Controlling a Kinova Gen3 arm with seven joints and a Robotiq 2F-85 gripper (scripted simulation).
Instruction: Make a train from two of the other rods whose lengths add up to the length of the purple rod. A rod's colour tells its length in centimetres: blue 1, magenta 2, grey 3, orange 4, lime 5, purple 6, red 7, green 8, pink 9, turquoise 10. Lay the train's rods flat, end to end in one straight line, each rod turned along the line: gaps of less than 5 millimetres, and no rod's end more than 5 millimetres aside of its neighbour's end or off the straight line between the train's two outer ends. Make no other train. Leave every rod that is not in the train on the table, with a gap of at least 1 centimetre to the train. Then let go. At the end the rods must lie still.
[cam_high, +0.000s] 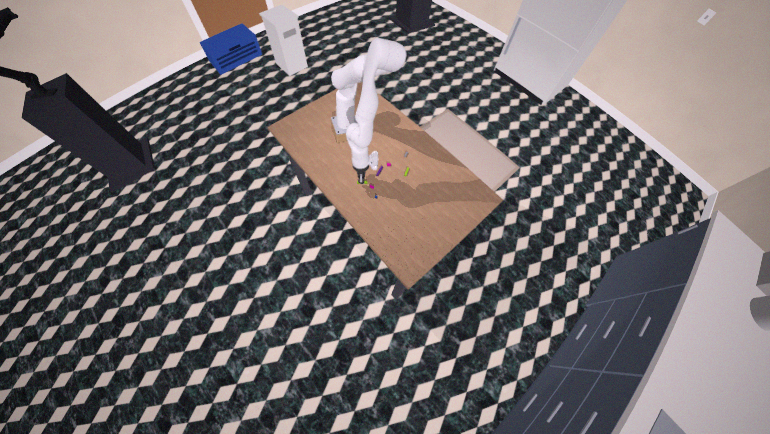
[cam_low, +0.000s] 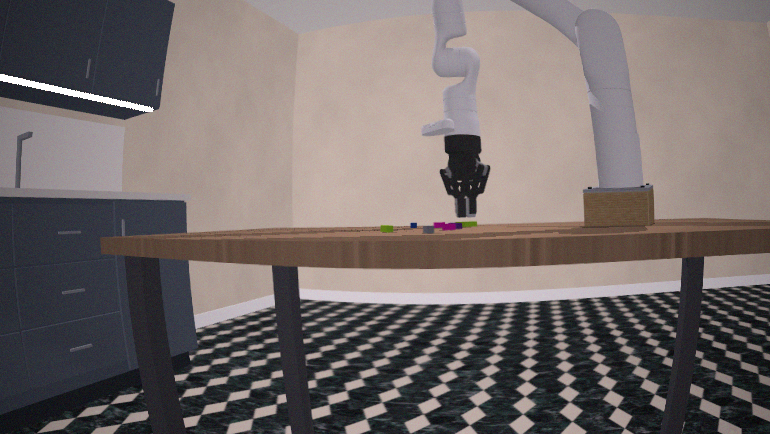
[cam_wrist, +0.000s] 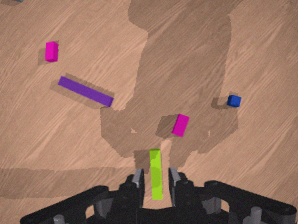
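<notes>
Right now my hand is 110 mm short of the blue rod, 30 mm above it and 10 mm to the right of it. From my hand the other things lie so: purple rod 110 mm to the left, 30 mm below, 10 mm behind; then grey rod 290 mm to the left, 30 mm below, 30 mm behind.
</notes>
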